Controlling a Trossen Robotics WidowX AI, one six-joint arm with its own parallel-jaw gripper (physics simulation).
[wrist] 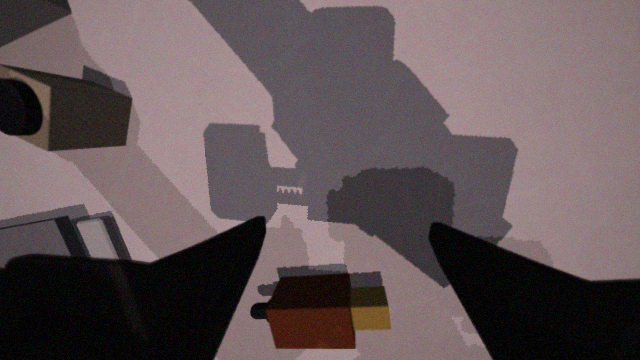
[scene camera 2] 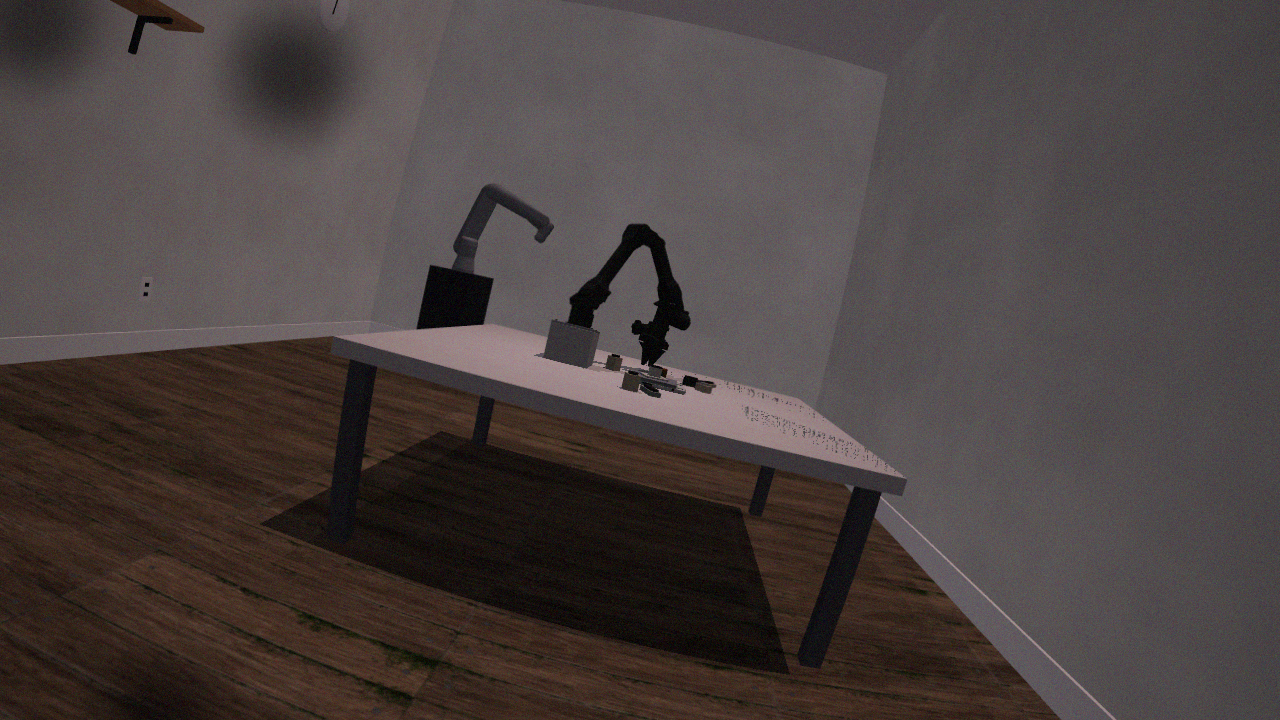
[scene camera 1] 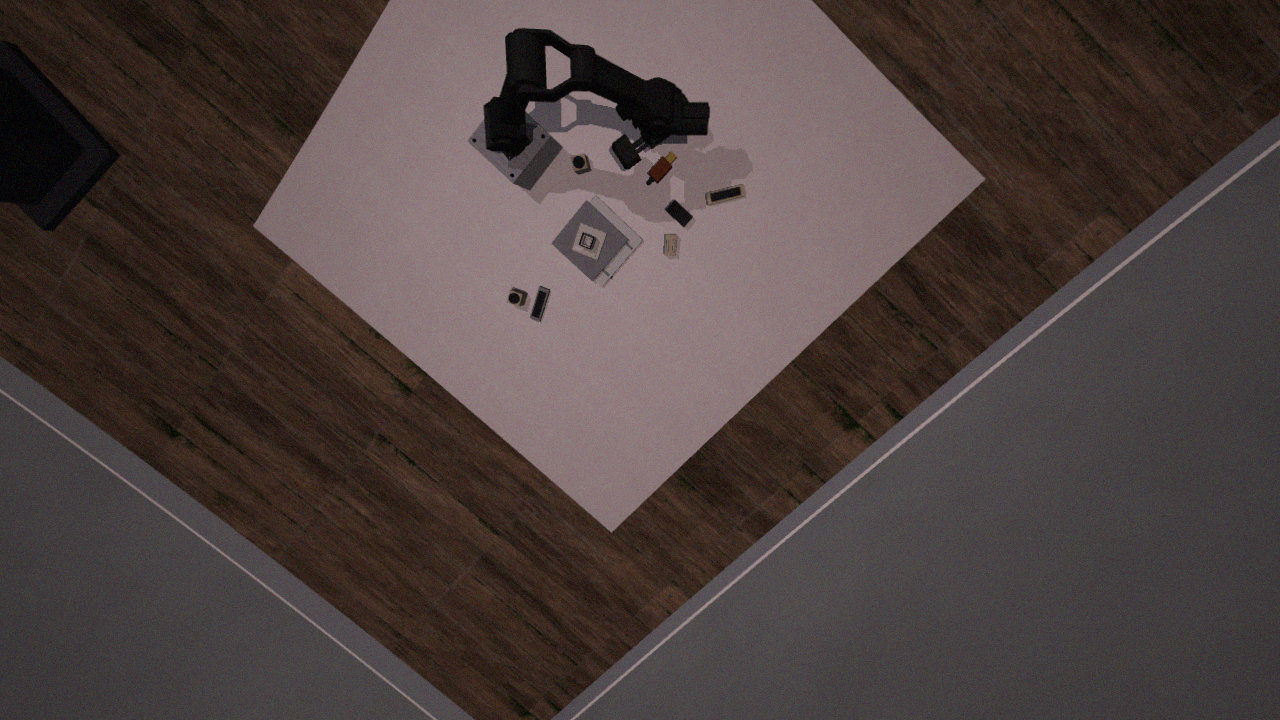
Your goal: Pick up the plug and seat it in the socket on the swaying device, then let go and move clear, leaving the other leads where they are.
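The plug [scene camera 1: 660,168] [wrist: 312,320] has an orange-red body, a yellow tip and a black stub. It lies on the table. My gripper [scene camera 1: 659,139] [scene camera 2: 650,360] [wrist: 347,227] is open above the table beside the plug, with nothing between its fingers. In the wrist view the plug lies below the line between the fingertips, with its yellow tip to the right. The swaying device [scene camera 1: 619,234] is a grey square plate with a small socket [scene camera 1: 587,240] in a pale square at its middle. In the wrist view part of a grey plate [wrist: 35,241] shows behind the left finger.
A beige block with a black round face [scene camera 1: 580,162] [wrist: 90,116] stands between arm base and device. A black connector [scene camera 1: 679,213], a pale piece [scene camera 1: 671,245] and a long connector [scene camera 1: 725,194] lie right of the device. A round-faced block [scene camera 1: 516,297] and slim connector [scene camera 1: 539,302] lie below-left.
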